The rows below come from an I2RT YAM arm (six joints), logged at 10 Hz.
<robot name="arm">
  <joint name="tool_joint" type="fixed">
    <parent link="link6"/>
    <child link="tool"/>
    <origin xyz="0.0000 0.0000 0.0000" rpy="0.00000 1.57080 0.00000"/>
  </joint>
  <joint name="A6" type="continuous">
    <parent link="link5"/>
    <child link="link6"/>
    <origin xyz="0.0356 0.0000 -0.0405" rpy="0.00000 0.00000 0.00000"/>
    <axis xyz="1 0 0"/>
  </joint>
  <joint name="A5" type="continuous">
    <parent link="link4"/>
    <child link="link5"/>
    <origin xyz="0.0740 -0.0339 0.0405" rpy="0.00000 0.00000 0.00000"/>
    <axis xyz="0 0 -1"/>
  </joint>
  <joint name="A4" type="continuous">
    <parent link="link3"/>
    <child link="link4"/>
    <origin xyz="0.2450 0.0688 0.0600" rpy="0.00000 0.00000 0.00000"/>
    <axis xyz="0 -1 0"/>
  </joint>
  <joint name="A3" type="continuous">
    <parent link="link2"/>
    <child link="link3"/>
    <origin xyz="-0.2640 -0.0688 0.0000" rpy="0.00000 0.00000 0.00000"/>
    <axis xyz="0 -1 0"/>
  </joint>
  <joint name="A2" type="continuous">
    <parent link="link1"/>
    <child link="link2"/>
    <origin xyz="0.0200 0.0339 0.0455" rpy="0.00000 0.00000 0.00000"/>
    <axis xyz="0 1 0"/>
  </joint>
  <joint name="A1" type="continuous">
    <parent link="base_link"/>
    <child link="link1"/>
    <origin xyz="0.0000 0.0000 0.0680" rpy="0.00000 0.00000 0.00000"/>
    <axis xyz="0 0 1"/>
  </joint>
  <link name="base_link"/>
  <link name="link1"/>
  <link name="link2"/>
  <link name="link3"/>
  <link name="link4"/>
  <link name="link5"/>
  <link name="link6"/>
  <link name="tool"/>
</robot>
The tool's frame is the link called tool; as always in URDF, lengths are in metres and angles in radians. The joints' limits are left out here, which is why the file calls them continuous.
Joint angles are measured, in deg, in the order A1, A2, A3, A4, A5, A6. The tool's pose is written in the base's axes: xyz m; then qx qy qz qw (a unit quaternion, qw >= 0). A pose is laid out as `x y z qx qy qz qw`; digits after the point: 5 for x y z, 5 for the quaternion.
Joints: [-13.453, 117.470, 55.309, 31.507, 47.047, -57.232]
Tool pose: 0.37691 -0.11695 0.10901 -0.11367 0.81289 -0.54545 0.16965
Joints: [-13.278, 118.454, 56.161, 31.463, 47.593, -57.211]
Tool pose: 0.38033 -0.11676 0.10637 -0.11289 0.81244 -0.54725 0.16645
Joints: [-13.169, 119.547, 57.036, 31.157, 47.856, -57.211]
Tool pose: 0.38356 -0.11685 0.10259 -0.11467 0.81328 -0.54697 0.16204
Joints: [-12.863, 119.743, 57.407, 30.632, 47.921, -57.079]
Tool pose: 0.38517 -0.11506 0.10216 -0.11711 0.81387 -0.54575 0.16144
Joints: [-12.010, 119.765, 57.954, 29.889, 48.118, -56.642]
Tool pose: 0.38833 -0.10971 0.10338 -0.12007 0.81369 -0.54429 0.16505
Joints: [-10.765, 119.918, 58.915, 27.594, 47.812, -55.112]
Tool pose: 0.39260 -0.10149 0.10321 -0.12592 0.81794 -0.53509 0.16968
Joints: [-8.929, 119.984, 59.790, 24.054, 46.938, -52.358]
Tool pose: 0.39622 -0.08858 0.10142 -0.13500 0.82651 -0.51723 0.17645
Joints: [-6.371, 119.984, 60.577, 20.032, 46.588, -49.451]
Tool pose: 0.39902 -0.07057 0.09934 -0.14758 0.83439 -0.49972 0.17968
